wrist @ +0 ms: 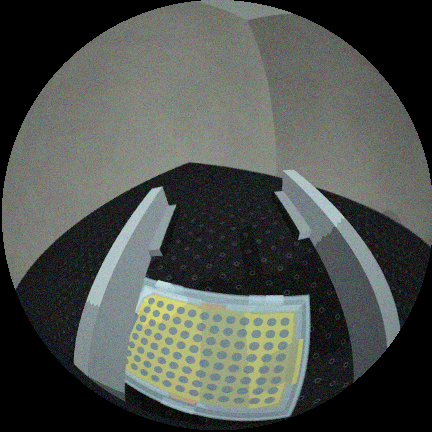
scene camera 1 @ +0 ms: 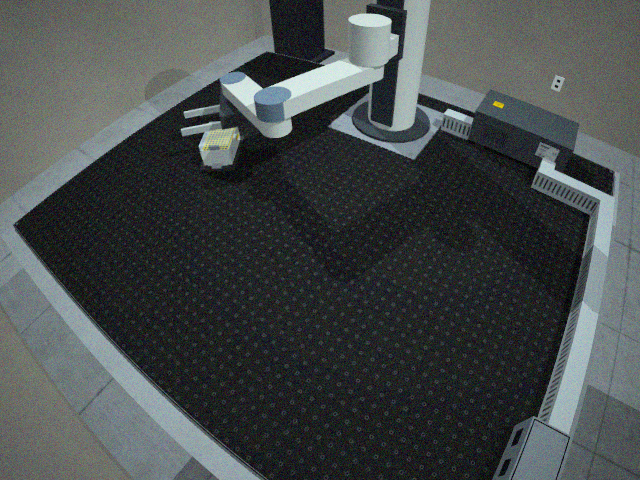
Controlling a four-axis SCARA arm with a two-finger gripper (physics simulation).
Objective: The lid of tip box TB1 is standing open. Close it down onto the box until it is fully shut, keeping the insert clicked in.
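Places are measured from the arm's base along level axes (x ahead, y left, z up), in metres.
Where they show: gripper, between the fingertips: [wrist: 223, 189] [scene camera 1: 183, 123]; arm's base, origin of its link: [scene camera 1: 390, 123].
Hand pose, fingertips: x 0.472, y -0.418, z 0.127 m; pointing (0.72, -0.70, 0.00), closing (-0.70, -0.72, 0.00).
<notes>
Each offset is from my fingertips to the top centre of the thing. "*": to the spot under its first point. Level surfaces: height alone.
Tip box TB1 @[0.037 m down, 0.050 m back, 0.084 m left] [scene camera 1: 219, 156] [wrist: 304, 350] stands on the dark mat at the upper left in the scene view and at the bottom in the wrist view. Its yellow insert @[0.040 m down, 0.050 m back, 0.084 m left] [scene camera 1: 221, 139] [wrist: 227, 350], with rows of round holes, sits level inside the pale rim. The lid looks pale and see-through; its angle cannot be made out. My gripper [scene camera 1: 183, 122] [wrist: 223, 189] is shut with nothing held, though a gap shows between its long fingers. The fingers point to the left, above and behind the box in the scene view. One finger hides the box's left edge in the wrist view.
The dark dotted mat @[0.115 m down] [scene camera 1: 310, 320] spreads under the box. The arm's column [scene camera 1: 410, 67] stands on a grey base plate at the back. A dark grey cabinet @[* 0.000 m up, 0.520 m back, 0.810 m left] [scene camera 1: 522, 126] and slotted white ducting @[* 0.082 m down, 0.422 m back, 0.994 m left] [scene camera 1: 566, 193] line the right side. Walls rise beyond the mat.
</notes>
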